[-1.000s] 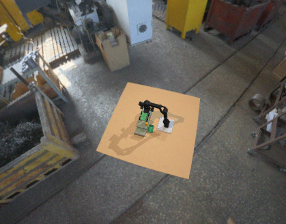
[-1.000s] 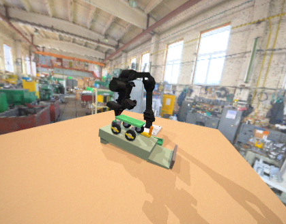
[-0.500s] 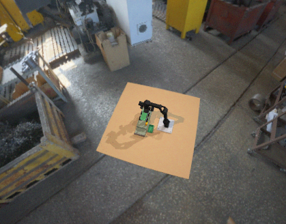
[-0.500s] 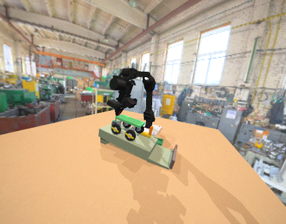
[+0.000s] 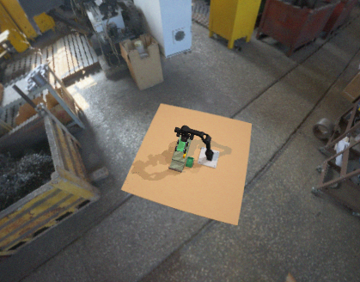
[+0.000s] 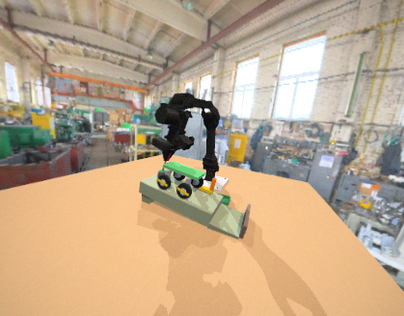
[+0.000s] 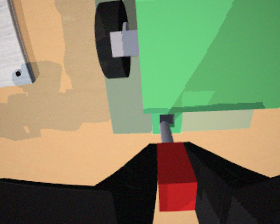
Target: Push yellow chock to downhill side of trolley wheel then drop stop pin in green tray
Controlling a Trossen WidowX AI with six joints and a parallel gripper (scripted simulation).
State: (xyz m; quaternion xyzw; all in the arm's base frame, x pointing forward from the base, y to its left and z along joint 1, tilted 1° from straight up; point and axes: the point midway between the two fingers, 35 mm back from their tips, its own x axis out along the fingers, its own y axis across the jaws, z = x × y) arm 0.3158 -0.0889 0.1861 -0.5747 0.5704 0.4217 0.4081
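Right now the green tray is 110 mm behind my gripper tip, 210 mm to the left of it and 170 mm below it. From my gripper tip the other things lie so: yellow chock (40 mm behind, 180 mm to the left, 80 mm below); then trolley (20 mm ahead, 90 mm to the left, 50 mm below); then stop pin (right at my gripper tip).
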